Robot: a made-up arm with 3 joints. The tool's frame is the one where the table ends. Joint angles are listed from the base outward.
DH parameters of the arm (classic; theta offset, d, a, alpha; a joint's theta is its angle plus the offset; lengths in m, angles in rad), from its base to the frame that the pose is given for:
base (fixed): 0 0.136 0 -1.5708
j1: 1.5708 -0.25 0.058 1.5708
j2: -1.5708 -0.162 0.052 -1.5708
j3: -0.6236 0 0.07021 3.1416
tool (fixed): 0.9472 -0.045 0 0
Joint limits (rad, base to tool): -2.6..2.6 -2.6..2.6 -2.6..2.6
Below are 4 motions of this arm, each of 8 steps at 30 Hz.
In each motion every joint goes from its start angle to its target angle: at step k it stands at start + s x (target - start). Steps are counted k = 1, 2, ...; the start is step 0. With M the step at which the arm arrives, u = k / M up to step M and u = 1 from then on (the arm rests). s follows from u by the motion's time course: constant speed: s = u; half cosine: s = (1 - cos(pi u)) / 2; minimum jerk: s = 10 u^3 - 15 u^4 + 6 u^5.
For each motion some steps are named. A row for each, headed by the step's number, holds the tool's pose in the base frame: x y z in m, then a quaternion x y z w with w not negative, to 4 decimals.
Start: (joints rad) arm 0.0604 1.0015 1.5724
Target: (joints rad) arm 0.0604 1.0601 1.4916
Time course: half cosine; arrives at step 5
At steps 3, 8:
3: -0.2263 -0.2597 -0.0141 0.3420 0.3610 -0.6083 0.6186
8: -0.2251 -0.2583 -0.0156 0.3535 0.3620 -0.5964 0.6231

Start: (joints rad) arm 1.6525 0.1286 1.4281
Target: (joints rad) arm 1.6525 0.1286 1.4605
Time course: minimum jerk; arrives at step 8
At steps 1, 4, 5, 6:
1: -0.0978 -0.3441 0.3573 -0.4479 0.5830 -0.4787 0.4800
4: -0.0976 -0.3433 0.3581 -0.4524 0.5795 -0.4824 0.4762
5: -0.0976 -0.3429 0.3584 -0.4545 0.5778 -0.4842 0.4744
6: -0.0975 -0.3426 0.3587 -0.4561 0.5766 -0.4855 0.4731

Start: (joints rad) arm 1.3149 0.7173 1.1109
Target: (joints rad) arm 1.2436 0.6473 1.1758
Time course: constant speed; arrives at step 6
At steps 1, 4, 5, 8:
1: -0.2118 -0.3073 0.2807 -0.0700 0.6280 -0.5743 0.5204
4: -0.2148 -0.3102 0.2757 -0.0828 0.6133 -0.5785 0.5314
5: -0.2157 -0.3111 0.2741 -0.0870 0.6081 -0.5800 0.5350
8: -0.2166 -0.3120 0.2724 -0.0912 0.6029 -0.5816 0.5385

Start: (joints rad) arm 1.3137 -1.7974 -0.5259
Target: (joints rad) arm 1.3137 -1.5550 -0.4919
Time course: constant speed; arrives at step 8
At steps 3, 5, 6, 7, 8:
3: 0.0029 -0.2836 0.2384 -0.4752 0.5398 0.5771 0.3869
5: 0.0013 -0.2887 0.2382 -0.4585 0.5471 0.5680 0.4097
6: 0.0003 -0.2913 0.2381 -0.4501 0.5506 0.5631 0.4210
7: -0.0007 -0.2938 0.2380 -0.4415 0.5540 0.5581 0.4321
8: -0.0018 -0.2963 0.2378 -0.4329 0.5573 0.5529 0.4431

